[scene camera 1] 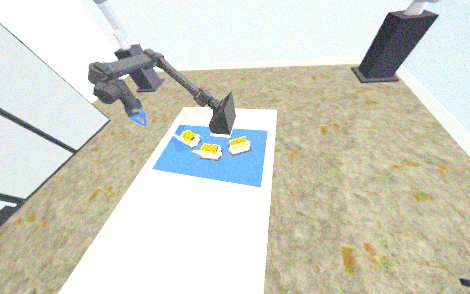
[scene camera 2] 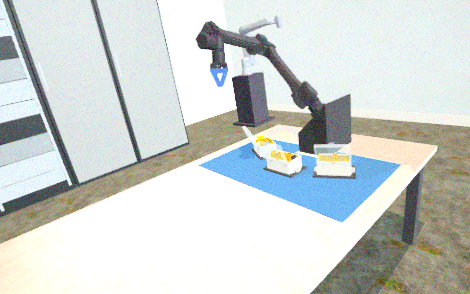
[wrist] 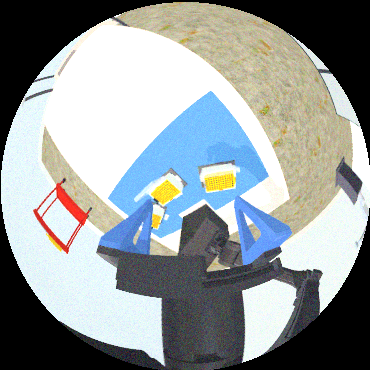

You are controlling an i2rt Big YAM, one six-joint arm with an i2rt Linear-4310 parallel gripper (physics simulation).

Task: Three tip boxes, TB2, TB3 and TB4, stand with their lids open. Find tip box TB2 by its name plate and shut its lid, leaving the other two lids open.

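Where they show: gripper, fingertip midpoint: point(scene camera 1: 144, 122) point(scene camera 2: 220, 86) point(wrist: 193, 201); arm's base at its link origin: point(scene camera 1: 218, 107) point(scene camera 2: 323, 116) point(wrist: 214, 243).
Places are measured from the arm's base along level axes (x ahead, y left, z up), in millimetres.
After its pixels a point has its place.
Observation:
Three white tip boxes with yellow tips stand open on the blue mat point(scene camera 1: 215, 172) @(x 482, y 52, z -142 mm) point(scene camera 2: 320, 200) @(x 484, y 239, z -142 mm) point(wrist: 165, 150) @(x 448, y -132, z -142 mm). The left box point(scene camera 1: 191, 142) @(x 277, y -177, z -85 mm) point(scene camera 2: 265, 148) point(wrist: 219, 181) @(x 224, y -207, z -85 mm) has its lid point(scene camera 2: 248, 134) @(x 321, y -216, z -13 mm) tilted up and outward. The middle box point(scene camera 1: 210, 154) @(x 417, y 33, z -29 mm) point(scene camera 2: 283, 165) @(x 407, y 40, z -78 mm) point(wrist: 166, 190) has its lid leaning out to the left in the first scene view. The right box point(scene camera 1: 240, 147) @(x 349, y 212, z -36 mm) point(scene camera 2: 335, 169) @(x 313, y 209, z -109 mm) point(wrist: 156, 219) has its clear lid point(scene camera 2: 332, 149) @(x 355, y 222, z -10 mm) raised behind it. No name plate is readable, so I cannot tell which is TB2. My gripper point(scene camera 1: 145, 124) @(x 403, y -258, z 229 mm) point(scene camera 2: 220, 85) @(x 403, y -258, z 229 mm) point(wrist: 193, 201) @(x 403, y -258, z 229 mm) is open and empty, high above and left of the boxes.
The arm's dark base point(scene camera 1: 223, 118) @(x 152, y 74, z 25 mm) point(scene camera 2: 327, 125) @(x 143, y 94, z 3 mm) point(wrist: 204, 220) @(x 137, y -50, z -39 mm) stands close behind the boxes. The white table point(scene camera 1: 190, 220) @(x 773, y -22, z -145 mm) point(scene camera 2: 150, 230) @(x 916, y -137, z -145 mm) point(wrist: 115, 95) @(x 788, y -184, z -144 mm) extends past the mat. Dark pedestals point(scene camera 1: 397, 45) point(scene camera 2: 250, 99) and tall cabinets point(scene camera 2: 120, 75) stand beyond.

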